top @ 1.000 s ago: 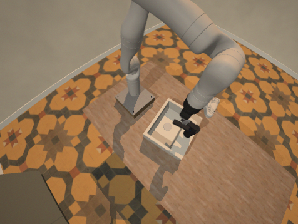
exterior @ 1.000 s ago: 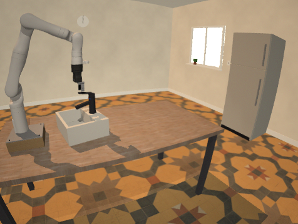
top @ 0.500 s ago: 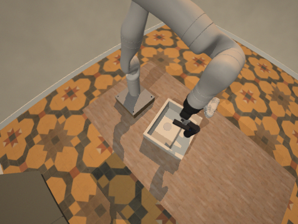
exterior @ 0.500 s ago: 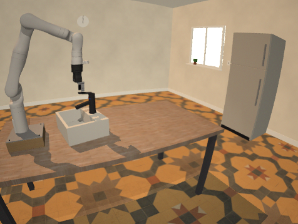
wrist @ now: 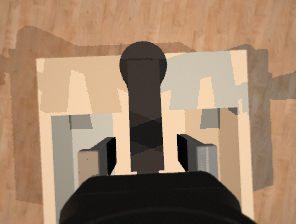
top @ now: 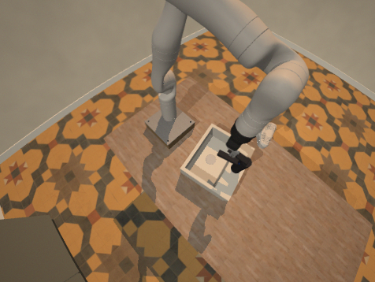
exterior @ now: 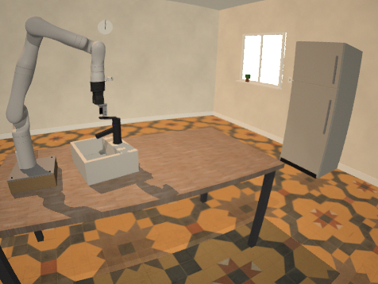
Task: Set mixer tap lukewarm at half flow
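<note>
My gripper is now 30 mm short of the black lever and 40 mm above it. The rest, counted from my hand: sink basin (40 mm behind, 10 mm to the right, 270 mm below); then black mixer tap (50 mm ahead, 10 mm to the left, 80 mm below).
</note>
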